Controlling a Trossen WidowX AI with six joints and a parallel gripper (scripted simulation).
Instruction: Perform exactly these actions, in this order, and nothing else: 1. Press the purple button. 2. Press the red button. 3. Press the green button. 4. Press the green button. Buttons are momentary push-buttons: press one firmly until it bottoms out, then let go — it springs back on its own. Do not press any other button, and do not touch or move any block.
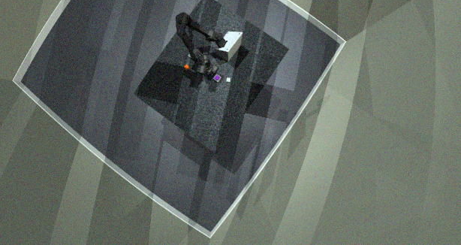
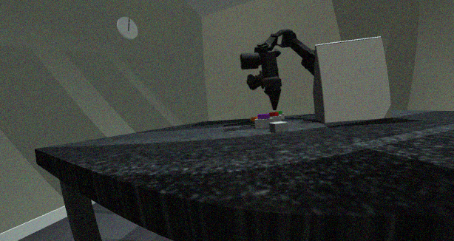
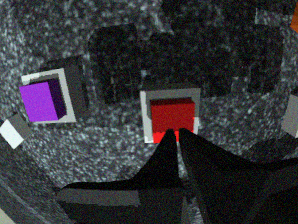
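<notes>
Now: gripper tip 2 cm above the red button. Also, from my gripper tip: green button: 4 cm behind, 18 cm to the right, 1 cm below; then purple button: 4 cm ahead, 10 cm to the left, 1 cm below; then orange block: 7 cm ahead, 17 cm to the right, 4 cm below.
</notes>
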